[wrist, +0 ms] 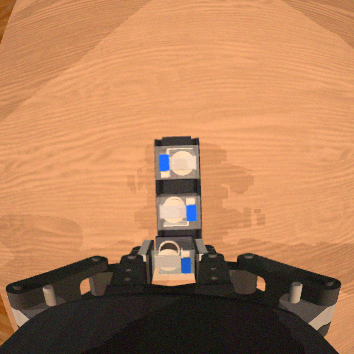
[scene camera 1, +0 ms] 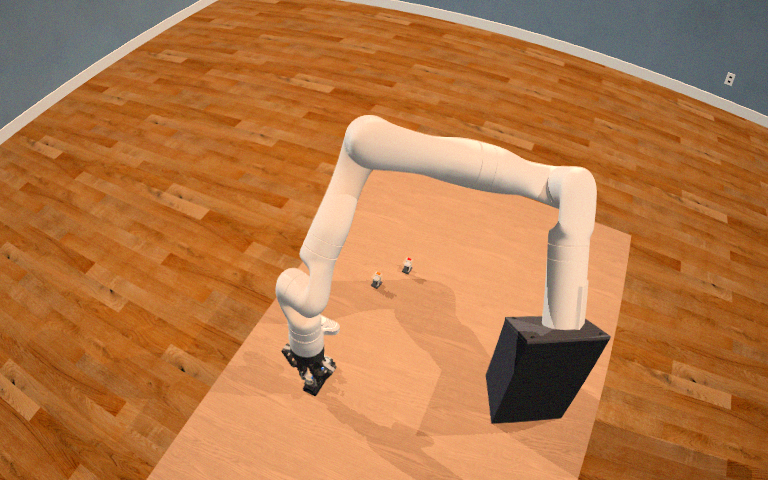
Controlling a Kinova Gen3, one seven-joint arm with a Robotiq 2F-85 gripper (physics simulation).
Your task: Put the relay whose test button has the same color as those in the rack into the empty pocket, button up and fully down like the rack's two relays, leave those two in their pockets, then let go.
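Frame: origin at the arm's base, x ahead, y left, z up, level; metres.
Seen in the pictures: gripper, between the fingertips: (wrist: 173, 251) (scene camera 1: 310, 380); arm's base, origin of its link: (scene camera 1: 562, 324).
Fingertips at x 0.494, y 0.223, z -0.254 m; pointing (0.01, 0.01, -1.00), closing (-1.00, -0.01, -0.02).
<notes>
Offsets run from my fingertips to a thing's top centre. Level surfaces: height alone.
My gripper (scene camera 1: 314, 375) (wrist: 173, 251) is shut on a clear-cased relay {dx +0.000, dy +0.001, dz +0.024 m} (wrist: 168, 263) with a blue test button on its right side, facing up. It holds this relay at the near end of the black rack {dx -0.004, dy -0.031, dz -0.008 m} (wrist: 178, 187) (scene camera 1: 310, 390), in line with the two seated relays. The far rack relay {dx -0.003, dy -0.063, dz +0.017 m} (wrist: 182, 163) has its blue button at left; the middle one {dx -0.004, dy -0.031, dz +0.017 m} (wrist: 174, 211) has its blue button at right. The held relay's underside and the pocket below are hidden, so its depth cannot be told. It looks slightly larger than the rack's relays in the wrist view.
A relay with an orange button {dx +0.005, dy -0.365, dz +0.013 m} (scene camera 1: 376, 279) and one with a red button {dx -0.047, dy -0.452, dz +0.013 m} (scene camera 1: 407, 266) stand apart on the table {dz -0.031 m} (scene camera 1: 487, 452), away from the rack. A white object (scene camera 1: 329, 326) shows partly behind the wrist. The arm's dark pedestal (scene camera 1: 543, 379) stands at right.
</notes>
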